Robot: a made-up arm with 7 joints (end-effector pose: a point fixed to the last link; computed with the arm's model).
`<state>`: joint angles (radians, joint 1 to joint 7).
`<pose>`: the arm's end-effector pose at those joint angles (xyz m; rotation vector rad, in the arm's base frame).
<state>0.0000 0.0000 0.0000 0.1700 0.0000 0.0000 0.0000</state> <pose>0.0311 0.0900 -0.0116 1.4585 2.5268 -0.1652</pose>
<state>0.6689 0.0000 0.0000 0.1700 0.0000 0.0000 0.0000</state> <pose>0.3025 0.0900 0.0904 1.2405 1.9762 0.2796</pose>
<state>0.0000 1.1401 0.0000 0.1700 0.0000 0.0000 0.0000</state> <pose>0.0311 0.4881 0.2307 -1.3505 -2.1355 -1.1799</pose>
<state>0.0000 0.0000 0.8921 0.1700 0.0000 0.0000 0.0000</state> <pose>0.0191 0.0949 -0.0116 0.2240 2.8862 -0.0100</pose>
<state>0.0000 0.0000 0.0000 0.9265 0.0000 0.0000 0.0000</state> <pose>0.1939 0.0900 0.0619 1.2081 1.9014 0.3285</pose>
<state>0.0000 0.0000 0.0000 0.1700 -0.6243 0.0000 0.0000</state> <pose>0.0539 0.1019 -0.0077 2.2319 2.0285 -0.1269</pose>
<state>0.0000 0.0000 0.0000 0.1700 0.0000 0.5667 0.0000</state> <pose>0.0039 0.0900 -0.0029 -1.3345 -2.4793 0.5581</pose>
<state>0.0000 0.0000 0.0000 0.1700 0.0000 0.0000 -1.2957</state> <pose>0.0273 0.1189 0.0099 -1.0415 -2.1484 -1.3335</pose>
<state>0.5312 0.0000 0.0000 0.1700 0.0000 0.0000 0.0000</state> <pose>0.2533 0.0900 0.0548 1.2899 2.0927 0.1987</pose>
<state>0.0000 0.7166 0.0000 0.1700 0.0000 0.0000 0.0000</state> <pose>0.0311 0.3760 0.0880 -1.5122 -2.4790 -0.7479</pose>
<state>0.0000 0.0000 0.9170 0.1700 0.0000 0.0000 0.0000</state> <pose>0.0188 0.0949 -0.0116 0.1881 2.8887 -0.0056</pose>
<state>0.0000 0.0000 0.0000 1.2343 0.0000 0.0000 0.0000</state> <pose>0.2367 0.0900 0.1224 1.0884 1.6352 0.4853</pose>
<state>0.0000 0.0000 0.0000 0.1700 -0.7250 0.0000 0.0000</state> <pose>0.0581 0.1024 -0.0070 2.3432 1.9261 -0.1193</pose>
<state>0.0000 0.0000 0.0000 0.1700 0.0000 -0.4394 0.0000</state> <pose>0.0529 0.0900 -0.0074 1.3216 2.1696 0.1419</pose>
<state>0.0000 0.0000 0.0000 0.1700 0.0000 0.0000 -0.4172</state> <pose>0.0306 0.1022 -0.0091 1.4930 2.7187 0.3886</pose>
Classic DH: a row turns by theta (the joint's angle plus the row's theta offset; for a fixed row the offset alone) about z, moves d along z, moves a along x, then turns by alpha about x. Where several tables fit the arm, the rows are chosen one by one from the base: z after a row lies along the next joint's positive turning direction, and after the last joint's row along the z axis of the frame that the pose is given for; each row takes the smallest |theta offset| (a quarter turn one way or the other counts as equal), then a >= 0, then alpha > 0; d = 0 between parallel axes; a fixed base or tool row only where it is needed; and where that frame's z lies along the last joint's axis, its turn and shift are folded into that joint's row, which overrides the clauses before.
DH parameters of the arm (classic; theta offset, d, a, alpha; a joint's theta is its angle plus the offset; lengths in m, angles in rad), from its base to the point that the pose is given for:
base (fixed): 0 0.43 0.02 1.5708
joint 1: -1.5708 -0.1 0.01 -1.5708
joint 2: -1.5708 0 0.02 1.5708
joint 3: 1.5708 -0.19 0 1.5708
joint 4: 0 0.02 0 -1.5708
joint 5: 0 -0.19 -0.02 -1.5708
joint 6: 1.5708 0.03 0.02 -1.5708
joint 7: -1.364 0.009 0.0062 -1.5373
tool (fixed): -0.5449 0.0294 0 0

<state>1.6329 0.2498 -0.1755 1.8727 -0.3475 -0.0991 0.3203</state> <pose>0.1590 0.0820 0.6703 0.4884 -0.6340 1.6664</pose>
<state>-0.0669 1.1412 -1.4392 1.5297 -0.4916 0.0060 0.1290</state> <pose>0.0464 0.1887 0.0968 2.9326 0.0654 -0.3230</pose>
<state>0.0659 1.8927 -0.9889 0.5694 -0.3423 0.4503 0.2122</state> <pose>0.0834 0.5113 0.4716 -1.1828 -0.7699 -0.5794</pose>
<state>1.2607 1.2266 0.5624 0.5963 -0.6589 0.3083 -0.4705</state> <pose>0.1063 0.4906 0.4890 -0.4731 1.8688 2.4152</pose>
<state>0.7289 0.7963 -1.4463 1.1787 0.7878 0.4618 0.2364</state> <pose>0.2695 0.1821 0.1271 2.2538 1.6072 -0.1216</pose>
